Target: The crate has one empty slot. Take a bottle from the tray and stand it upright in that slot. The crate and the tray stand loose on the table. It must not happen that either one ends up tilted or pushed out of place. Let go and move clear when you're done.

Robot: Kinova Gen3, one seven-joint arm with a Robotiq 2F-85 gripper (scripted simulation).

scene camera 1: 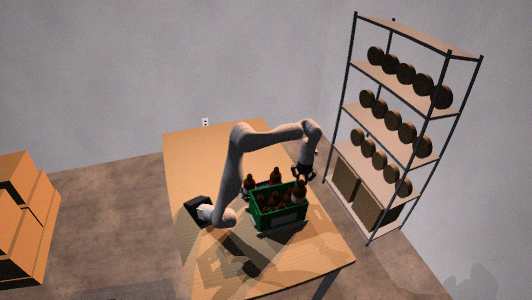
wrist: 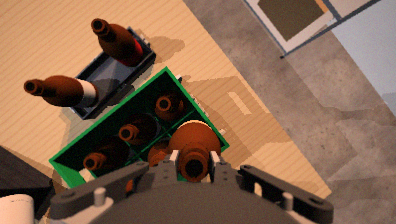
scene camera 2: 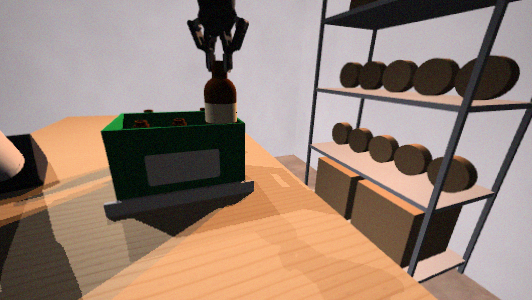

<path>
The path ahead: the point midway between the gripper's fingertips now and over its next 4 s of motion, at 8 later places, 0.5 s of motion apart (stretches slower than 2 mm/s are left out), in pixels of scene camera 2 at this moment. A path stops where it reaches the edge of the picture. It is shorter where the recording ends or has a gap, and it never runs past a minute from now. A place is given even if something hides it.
My gripper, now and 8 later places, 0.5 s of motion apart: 219, 72; 218, 74; 218, 75; 218, 78; 218, 86; 218, 91; 218, 92; 219, 96; 219, 102
</path>
